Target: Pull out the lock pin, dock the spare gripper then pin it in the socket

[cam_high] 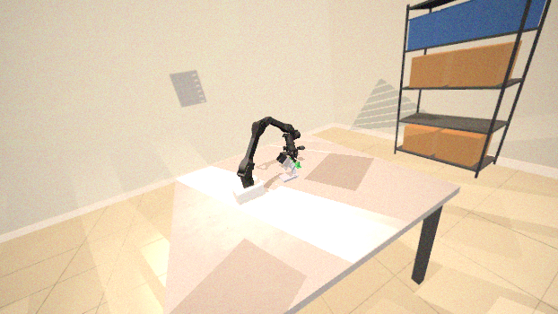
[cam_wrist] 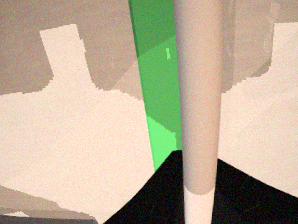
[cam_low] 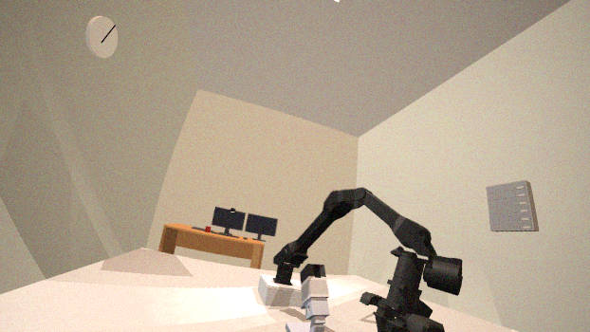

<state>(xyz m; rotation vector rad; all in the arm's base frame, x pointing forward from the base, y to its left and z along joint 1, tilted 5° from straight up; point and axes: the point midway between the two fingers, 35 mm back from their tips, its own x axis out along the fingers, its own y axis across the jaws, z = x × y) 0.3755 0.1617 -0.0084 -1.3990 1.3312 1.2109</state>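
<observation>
Now: gripper tip 1 cm to the right of the green part. From my gripper tip the other things lie so: spare gripper: 11 cm behind, 13 cm to the right, 10 cm above; mount: 9 cm behind, 12 cm to the right, 3 cm above.
</observation>
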